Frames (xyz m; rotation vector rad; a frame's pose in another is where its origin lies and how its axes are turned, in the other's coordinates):
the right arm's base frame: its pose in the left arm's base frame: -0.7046 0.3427 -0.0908 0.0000 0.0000 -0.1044
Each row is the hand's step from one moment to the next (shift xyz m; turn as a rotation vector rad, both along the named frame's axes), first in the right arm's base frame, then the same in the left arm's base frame.
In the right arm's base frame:
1: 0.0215 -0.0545 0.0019 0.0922 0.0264 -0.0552
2: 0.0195 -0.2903 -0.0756 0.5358 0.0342 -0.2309
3: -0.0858 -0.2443 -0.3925 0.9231 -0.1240 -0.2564
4: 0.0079 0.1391 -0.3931 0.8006 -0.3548 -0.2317
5: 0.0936 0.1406 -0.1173 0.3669 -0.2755 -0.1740
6: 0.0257 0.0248 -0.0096 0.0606 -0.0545 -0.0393
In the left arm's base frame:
1: 0.0157 -0.0564 0.0019 0.0944 0.0166 -0.0552
2: -0.0109 -0.2908 -0.0756 0.5364 -0.0218 -0.2309
3: -0.1108 -0.2340 -0.3925 0.9052 -0.2195 -0.2564
4: 0.0224 0.1375 -0.3931 0.7593 -0.4363 -0.2317
5: 0.1077 0.1301 -0.1173 0.3362 -0.3122 -0.1740
6: 0.0281 0.0220 -0.0096 0.0546 -0.0605 -0.0393

